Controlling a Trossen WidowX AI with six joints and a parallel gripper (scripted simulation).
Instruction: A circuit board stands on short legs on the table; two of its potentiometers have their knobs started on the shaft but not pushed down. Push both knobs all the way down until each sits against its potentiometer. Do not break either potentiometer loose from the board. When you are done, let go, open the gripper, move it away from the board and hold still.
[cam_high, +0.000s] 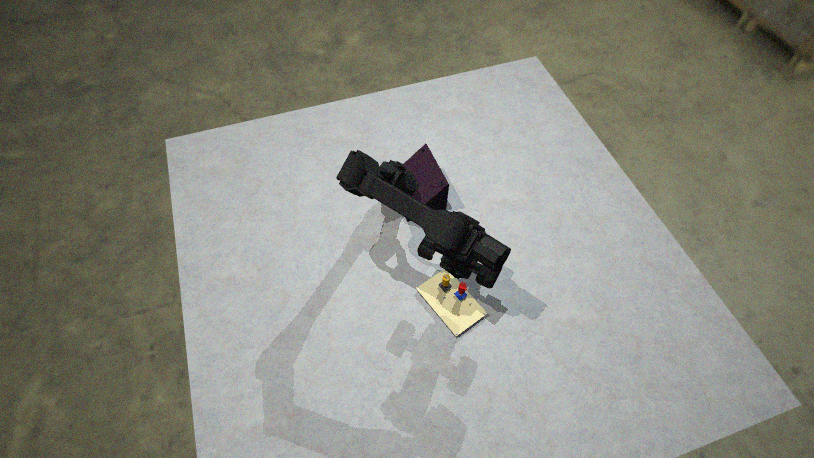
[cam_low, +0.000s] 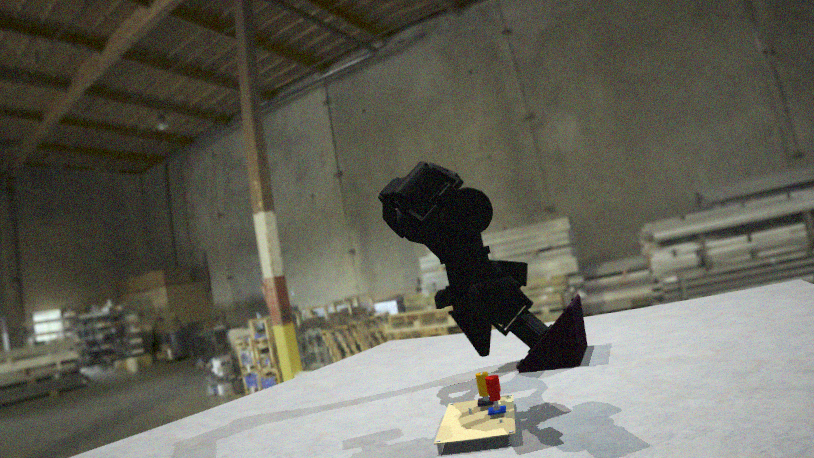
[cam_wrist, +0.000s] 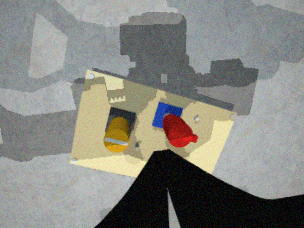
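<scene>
Right now the red knob is 2 cm ahead of my gripper tip, 1 cm to the left of it and 4 cm below it. Round my gripper tip: yellow knob 2 cm behind, 2 cm to the right, 4 cm below.
</scene>
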